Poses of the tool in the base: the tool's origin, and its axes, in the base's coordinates. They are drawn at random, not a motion.
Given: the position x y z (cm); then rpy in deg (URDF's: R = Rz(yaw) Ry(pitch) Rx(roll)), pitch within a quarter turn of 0, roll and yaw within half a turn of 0.
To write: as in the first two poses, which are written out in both.
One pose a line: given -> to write
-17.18 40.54 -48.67 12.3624 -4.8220 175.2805 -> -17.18 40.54 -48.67 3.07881 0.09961 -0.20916
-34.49 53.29 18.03 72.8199 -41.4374 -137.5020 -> -34.49 53.29 18.03 -2.26373 -0.52509 -1.31200
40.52 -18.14 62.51 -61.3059 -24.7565 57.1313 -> 40.52 -18.14 62.51 0.39230 -1.00823 -0.61378
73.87 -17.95 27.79 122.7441 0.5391 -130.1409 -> 73.87 -17.95 27.79 2.56568 -0.69411 -2.35136
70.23 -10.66 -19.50 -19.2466 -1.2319 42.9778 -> 70.23 -10.66 -19.50 0.71760 -0.24192 -0.23634
